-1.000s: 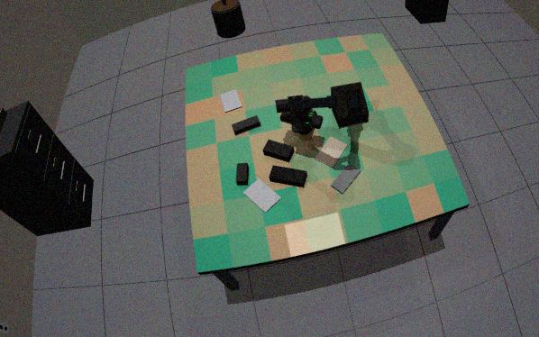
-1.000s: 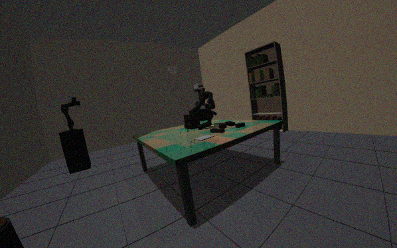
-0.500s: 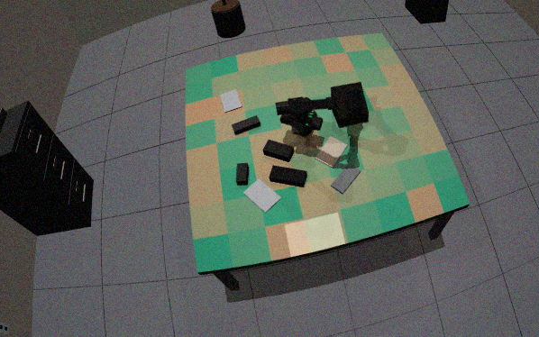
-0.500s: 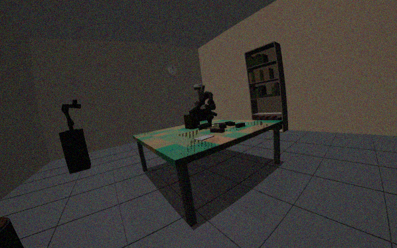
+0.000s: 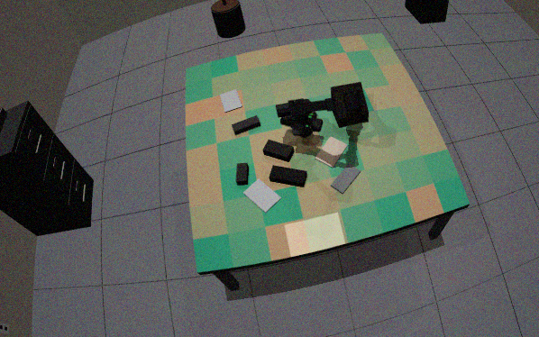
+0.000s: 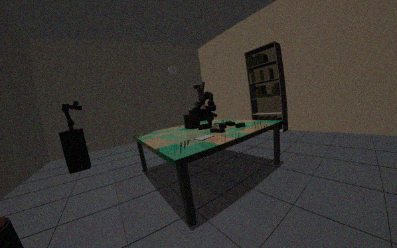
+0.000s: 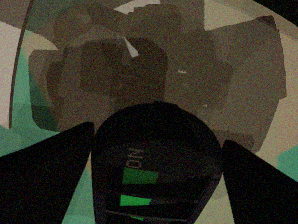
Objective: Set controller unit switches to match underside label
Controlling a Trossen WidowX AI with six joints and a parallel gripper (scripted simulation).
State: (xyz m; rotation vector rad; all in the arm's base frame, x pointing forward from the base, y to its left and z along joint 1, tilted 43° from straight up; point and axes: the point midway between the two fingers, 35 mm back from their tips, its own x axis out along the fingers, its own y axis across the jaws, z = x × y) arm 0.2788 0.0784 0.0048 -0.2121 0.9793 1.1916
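Right now the module is 130 mm ahead of my gripper tip, 50 mm to the left of it and 10 mm below it.
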